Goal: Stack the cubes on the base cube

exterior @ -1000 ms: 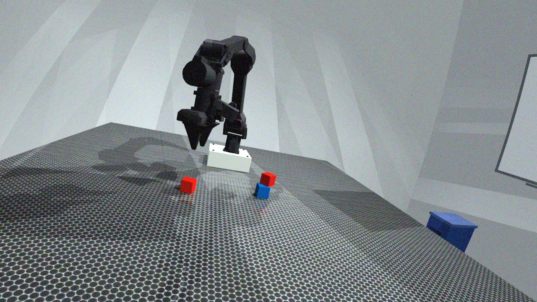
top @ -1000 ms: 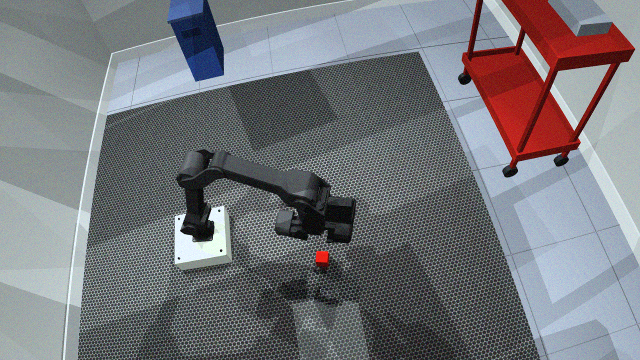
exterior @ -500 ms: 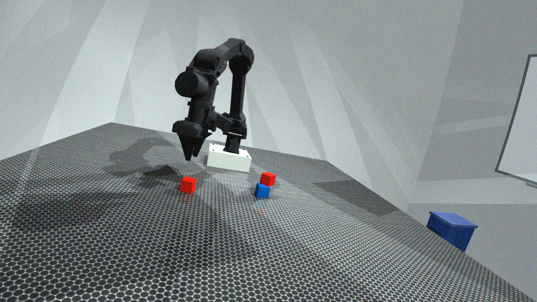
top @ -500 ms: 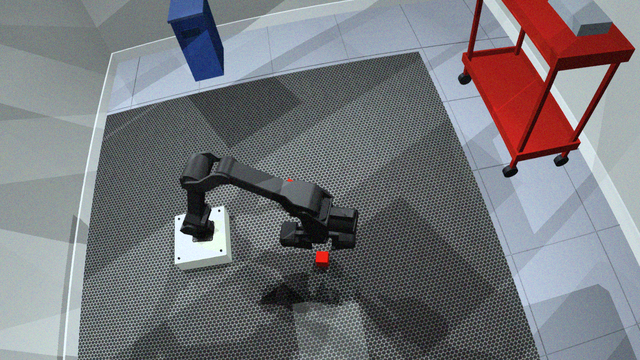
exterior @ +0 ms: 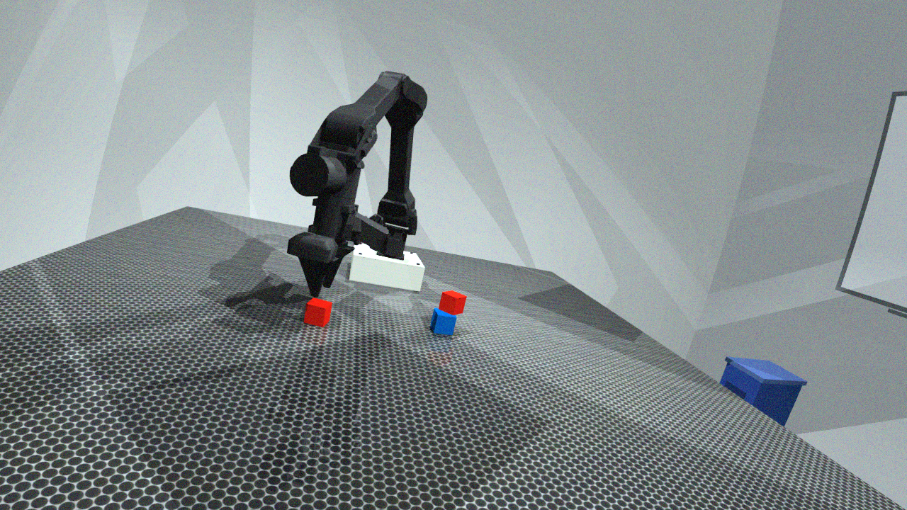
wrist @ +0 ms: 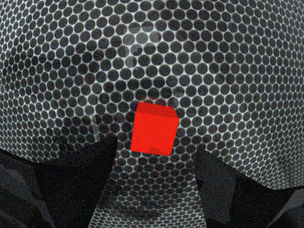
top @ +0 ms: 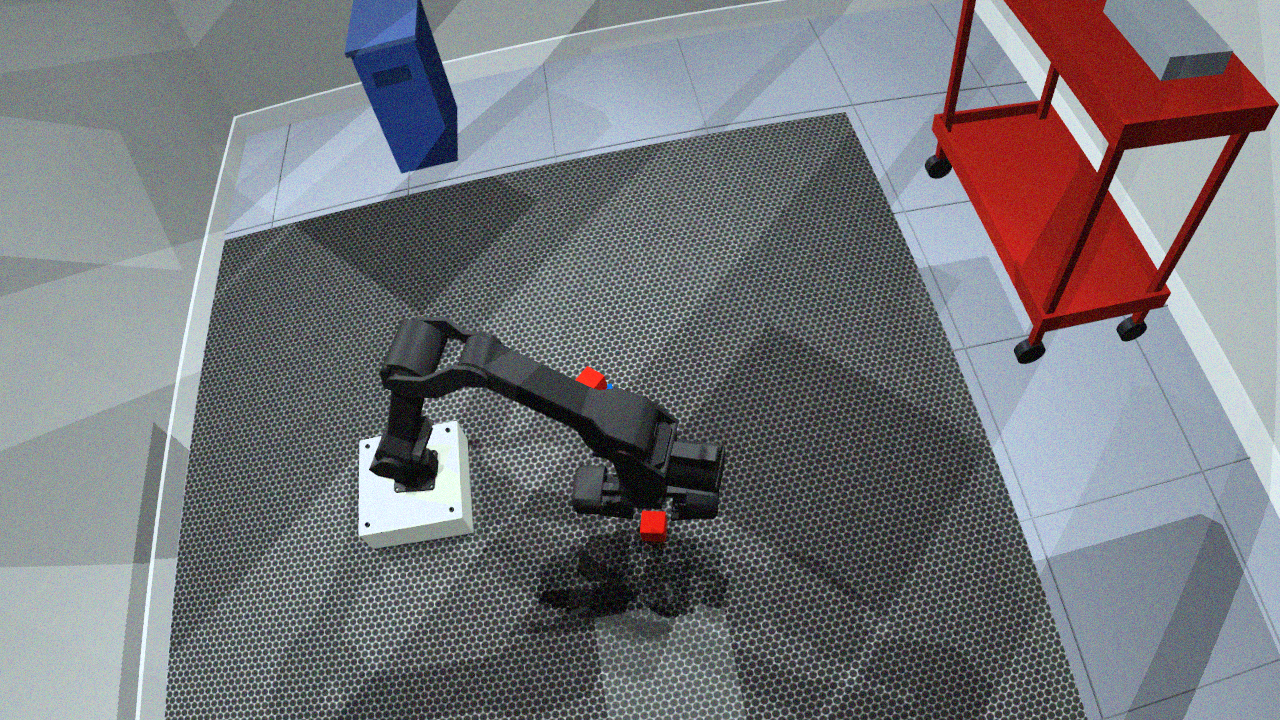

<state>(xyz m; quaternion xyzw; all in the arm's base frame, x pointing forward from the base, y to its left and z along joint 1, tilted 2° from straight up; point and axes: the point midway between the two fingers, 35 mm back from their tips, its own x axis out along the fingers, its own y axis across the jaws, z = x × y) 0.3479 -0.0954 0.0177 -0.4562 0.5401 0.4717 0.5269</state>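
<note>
My gripper tip is 70 mm past the blue base cube, 210 mm to the right of it and 40 mm above it.
</note>
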